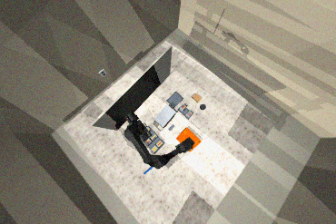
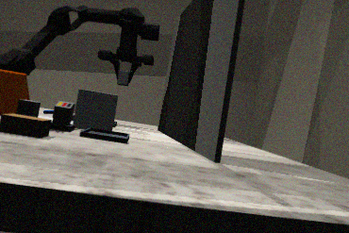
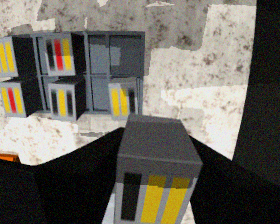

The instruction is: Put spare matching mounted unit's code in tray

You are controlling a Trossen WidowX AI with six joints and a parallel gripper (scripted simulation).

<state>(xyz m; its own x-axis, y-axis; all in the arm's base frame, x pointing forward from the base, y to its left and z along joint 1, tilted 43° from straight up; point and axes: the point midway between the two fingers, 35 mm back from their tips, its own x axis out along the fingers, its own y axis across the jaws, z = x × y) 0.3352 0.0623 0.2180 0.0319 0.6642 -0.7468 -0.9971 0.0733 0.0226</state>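
Right now the tray is 37 cm to the right of my gripper tip and 15 cm below it. Round my gripper tip: blue stick 26 cm behind, 16 cm to the left, 15 cm below; dark panel 19 cm ahead, 17 cm to the right, 7 cm above; grey spare 2 cm above, 1 cm to the right.
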